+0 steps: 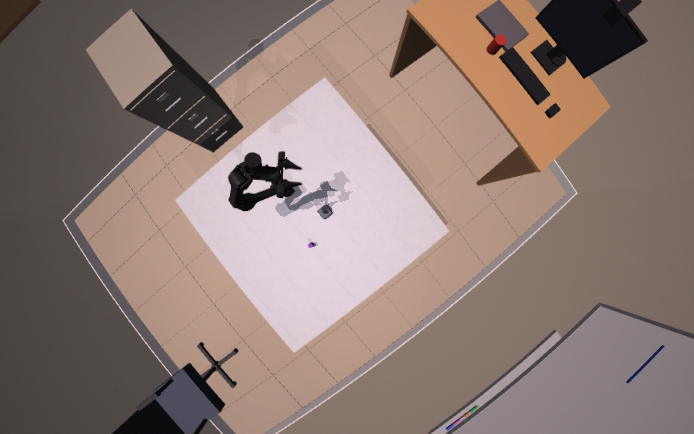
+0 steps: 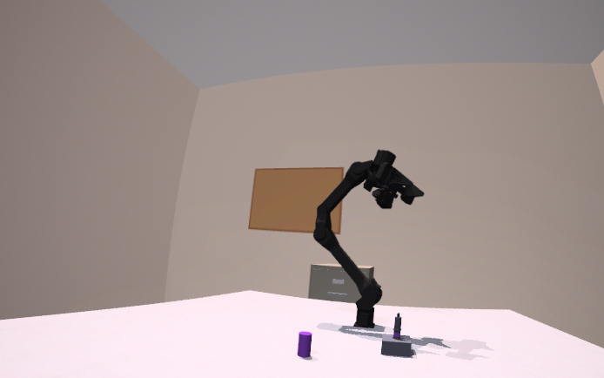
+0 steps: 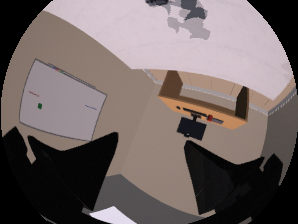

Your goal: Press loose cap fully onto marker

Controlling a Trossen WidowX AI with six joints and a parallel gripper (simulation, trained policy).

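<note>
Now: the purple cap 250 mm ahead of my gripper tip, 240 mm to the right of it and 400 mm below it. Also, from my gripper tip: grey holder block: 140 mm ahead, 50 mm to the right, 410 mm below.
</note>
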